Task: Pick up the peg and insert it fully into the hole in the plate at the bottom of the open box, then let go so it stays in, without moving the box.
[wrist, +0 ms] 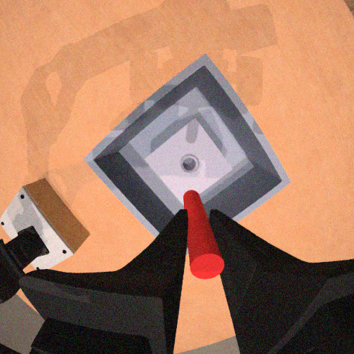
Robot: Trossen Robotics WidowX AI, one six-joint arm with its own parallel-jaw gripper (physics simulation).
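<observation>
The red peg [202,237] is held between the two black fingers of my gripper [197,215], which is shut on it. Its far end points toward the inside of the box. The open grey box [267,142] stands turned like a diamond in the middle of the view, beyond the fingertips. The pale plate [167,155] lies at its bottom, with the round hole [189,163] near its middle. The peg's far end shows just below the hole in the view, over the plate's near corner, apart from the hole. The fingers hide part of the box's near side.
A wooden block [57,212] with a white, screwed top face stands at the left, beside a black part [30,242] that overlaps it. The orange table top [310,215] surrounds the box. Shadows of the arm fall on the table and inside the box.
</observation>
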